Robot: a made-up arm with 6 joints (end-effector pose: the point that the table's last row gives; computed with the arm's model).
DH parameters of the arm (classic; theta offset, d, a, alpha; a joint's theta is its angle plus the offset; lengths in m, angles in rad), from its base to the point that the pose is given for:
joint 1: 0 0.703 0.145 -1.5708
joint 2: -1.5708 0 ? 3.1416
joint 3: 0 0 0.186 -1.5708
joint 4: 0 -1.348 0 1.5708
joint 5: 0 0 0 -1.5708
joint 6: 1.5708 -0.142 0 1.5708
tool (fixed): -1.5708 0 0 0
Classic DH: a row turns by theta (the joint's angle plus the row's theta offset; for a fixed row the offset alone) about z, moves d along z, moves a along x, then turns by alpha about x.
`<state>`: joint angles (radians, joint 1 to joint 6).
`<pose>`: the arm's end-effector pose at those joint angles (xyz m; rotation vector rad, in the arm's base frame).
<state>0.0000 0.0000 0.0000 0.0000 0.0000 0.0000</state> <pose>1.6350 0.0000 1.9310 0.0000 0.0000 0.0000</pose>
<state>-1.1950 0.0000 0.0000 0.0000 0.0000 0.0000</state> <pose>0.6001 -1.5209 1.9310 0.0000 0.0000 -1.1950</pose>
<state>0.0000 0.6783 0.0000 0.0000 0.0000 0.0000</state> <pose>2.0757 0.0000 0.7242 0.0000 0.6783 0.0000</pose>
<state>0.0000 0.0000 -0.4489 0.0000 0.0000 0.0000</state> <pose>1.5681 0.0000 1.2660 0.0000 0.4489 0.0000</pose>
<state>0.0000 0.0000 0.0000 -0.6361 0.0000 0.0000</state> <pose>1.6350 0.0000 1.9310 0.6361 0.0000 0.0000</pose>
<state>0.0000 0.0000 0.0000 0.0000 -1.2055 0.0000</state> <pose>1.5437 0.0000 1.7984 0.0000 1.2055 0.0000</pose>
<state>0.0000 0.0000 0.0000 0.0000 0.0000 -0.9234</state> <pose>1.6350 0.0000 1.9310 0.9234 0.0000 0.0000</pose>
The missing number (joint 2, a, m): 1.042
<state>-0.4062 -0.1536 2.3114 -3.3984 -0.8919 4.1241</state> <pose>-1.2222 0.4951 2.4042 0.1648 2.6752 1.0674</pose>
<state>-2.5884 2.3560 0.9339 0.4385 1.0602 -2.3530</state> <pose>-1.1523 -0.7734 -1.3912 1.4794 -2.3198 -1.3496</pose>
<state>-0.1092 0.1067 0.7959 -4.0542 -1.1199 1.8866</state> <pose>1.1580 -0.2287 2.8395 1.7724 -1.8374 0.9067</pose>
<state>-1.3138 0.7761 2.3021 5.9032 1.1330 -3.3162</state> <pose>0.1147 -0.6242 2.8671 0.6166 -0.0953 2.1971</pose>
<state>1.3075 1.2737 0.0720 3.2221 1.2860 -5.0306</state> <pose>0.4501 1.6278 -0.2683 -0.3391 1.3286 -1.0829</pose>
